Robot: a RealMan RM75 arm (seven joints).
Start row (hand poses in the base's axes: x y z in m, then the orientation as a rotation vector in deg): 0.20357 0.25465 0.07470 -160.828 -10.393 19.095
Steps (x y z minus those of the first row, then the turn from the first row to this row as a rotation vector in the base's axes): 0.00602 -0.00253 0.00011 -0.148 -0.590 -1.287; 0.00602 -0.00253 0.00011 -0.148 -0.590 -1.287; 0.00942 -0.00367 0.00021 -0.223 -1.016 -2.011; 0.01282 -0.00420 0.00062 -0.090 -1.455 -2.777; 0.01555 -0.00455 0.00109 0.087 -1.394 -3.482; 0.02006 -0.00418 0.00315 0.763 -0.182 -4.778; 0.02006 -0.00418 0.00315 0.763 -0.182 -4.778; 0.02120 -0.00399 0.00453 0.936 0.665 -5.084; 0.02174 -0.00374 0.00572 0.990 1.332 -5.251; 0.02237 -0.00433 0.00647 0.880 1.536 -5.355; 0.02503 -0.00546 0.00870 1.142 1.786 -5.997; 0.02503 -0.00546 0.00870 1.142 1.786 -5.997
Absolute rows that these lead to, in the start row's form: 0.20959 0.25212 0.07481 -161.090 -8.693 17.998; 0.20959 0.25212 0.07481 -161.090 -8.693 17.998; 0.21299 0.25098 0.07491 -161.238 -7.758 17.246; 0.21639 0.25045 0.07532 -161.175 -6.794 16.431; 0.21912 0.25010 0.07579 -160.964 -5.812 16.322; 0.22363 0.25047 0.07785 -159.990 -3.823 17.591; 0.22363 0.25047 0.07785 -159.990 -3.823 17.591; 0.22477 0.25066 0.07923 -159.620 -3.235 18.663; 0.22531 0.25091 0.08042 -159.407 -2.862 19.538; 0.22594 0.25032 0.08117 -159.462 -2.656 19.816; 0.22860 0.24919 0.08340 -159.108 -1.745 19.961; 0.22860 0.24919 0.08340 -159.108 -1.745 19.961
